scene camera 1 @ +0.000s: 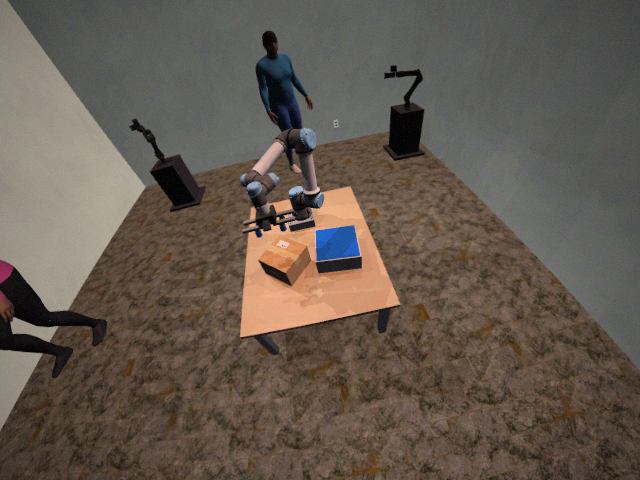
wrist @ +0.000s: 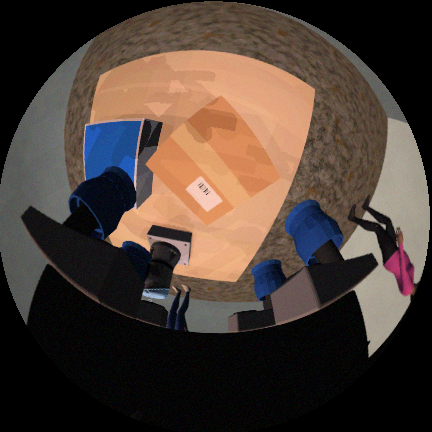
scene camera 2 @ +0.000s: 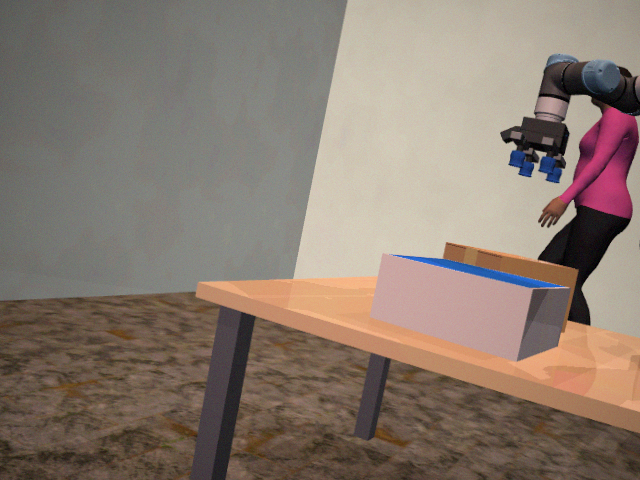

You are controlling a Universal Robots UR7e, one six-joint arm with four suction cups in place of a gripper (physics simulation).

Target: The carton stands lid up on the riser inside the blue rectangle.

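A brown carton point(scene camera 1: 284, 260) point(scene camera 2: 516, 266) point(wrist: 215, 150) stands on the table point(scene camera 1: 279, 312) point(scene camera 2: 289, 297) point(wrist: 280, 95), turned at an angle to the riser. Its taped top with a white label faces up. The box-shaped riser point(scene camera 1: 338, 265) point(scene camera 2: 449, 307) point(wrist: 144, 185) stands beside it, with the blue rectangle point(scene camera 1: 337, 241) point(scene camera 2: 480, 271) point(wrist: 112, 147) on its top. In scene camera 2 the riser hides the carton's lower part. My gripper point(scene camera 1: 270, 227) point(scene camera 2: 536, 166) point(wrist: 206, 240) is open, its four blue suction cups hanging free above the table, higher than the carton and apart from it.
The arm's base point(scene camera 1: 301, 222) point(wrist: 182, 247) stands on the table near the carton and riser. A person in blue point(scene camera 1: 279, 80) stands behind the table. A person in pink point(scene camera 2: 610, 160) point(wrist: 400, 267) is off to the side. Two dark pedestals point(scene camera 1: 176, 180) point(scene camera 1: 405, 129) carry small arms.
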